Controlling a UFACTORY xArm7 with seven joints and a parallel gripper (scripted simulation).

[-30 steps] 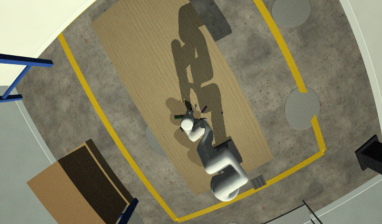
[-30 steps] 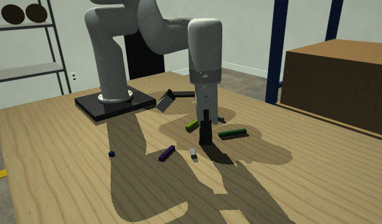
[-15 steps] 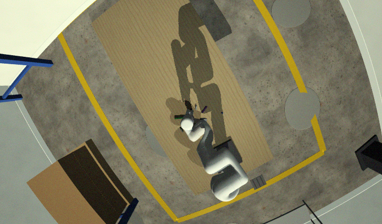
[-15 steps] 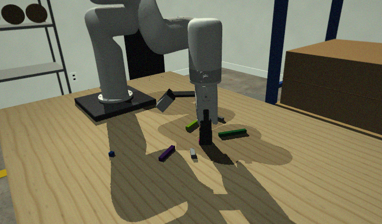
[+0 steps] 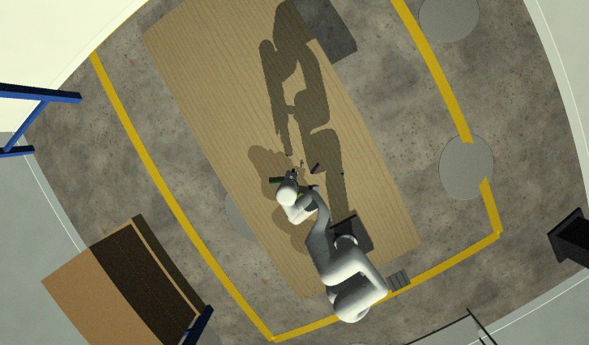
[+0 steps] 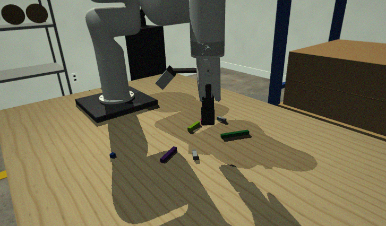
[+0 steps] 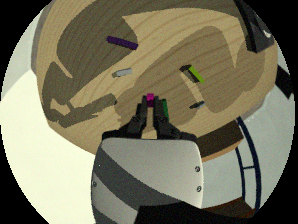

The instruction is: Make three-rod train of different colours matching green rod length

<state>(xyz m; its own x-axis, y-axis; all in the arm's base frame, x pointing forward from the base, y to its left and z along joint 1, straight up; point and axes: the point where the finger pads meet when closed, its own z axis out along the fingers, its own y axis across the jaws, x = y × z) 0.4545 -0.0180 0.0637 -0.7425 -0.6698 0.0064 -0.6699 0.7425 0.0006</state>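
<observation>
The blue rod is 140 mm behind my hand, 190 mm to the right of it and 80 mm below it. The rest, counted from my hand: lime rod: 90 mm behind, 50 mm to the left, 80 mm below; then magenta rod: 10 mm behind, 10 mm to the right, 20 mm below; then green rod: 30 mm ahead, 80 mm to the left, 80 mm below.
</observation>
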